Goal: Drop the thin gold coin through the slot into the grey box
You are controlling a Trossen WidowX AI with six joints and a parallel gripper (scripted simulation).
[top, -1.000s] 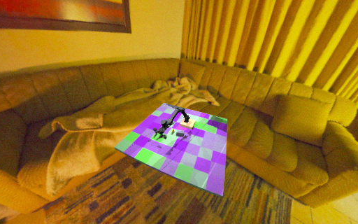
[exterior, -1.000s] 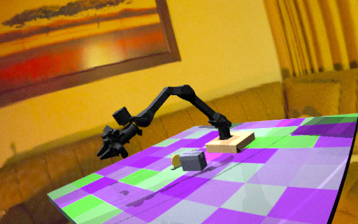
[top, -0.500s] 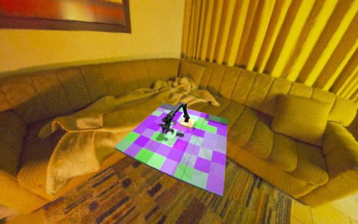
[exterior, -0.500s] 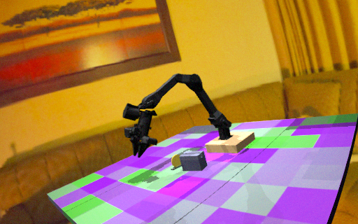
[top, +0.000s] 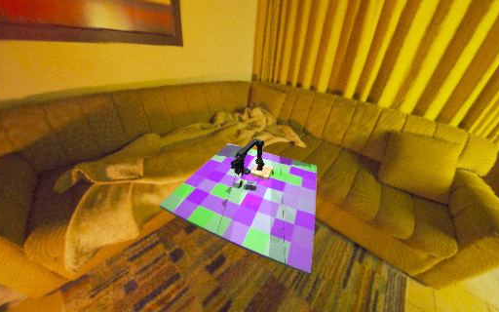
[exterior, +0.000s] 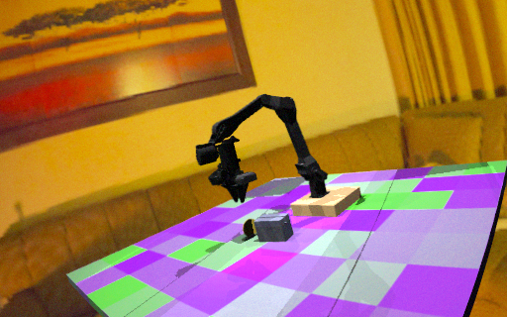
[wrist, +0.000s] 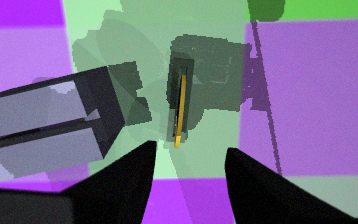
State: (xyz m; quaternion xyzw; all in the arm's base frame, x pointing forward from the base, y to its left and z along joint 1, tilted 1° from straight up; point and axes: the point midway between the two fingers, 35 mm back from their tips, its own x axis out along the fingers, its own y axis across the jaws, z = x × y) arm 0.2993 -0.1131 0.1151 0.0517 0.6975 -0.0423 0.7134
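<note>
Now: gripper tip 1 cm past the gold coin, 1 cm to the right of it and 10 cm above it.
</note>
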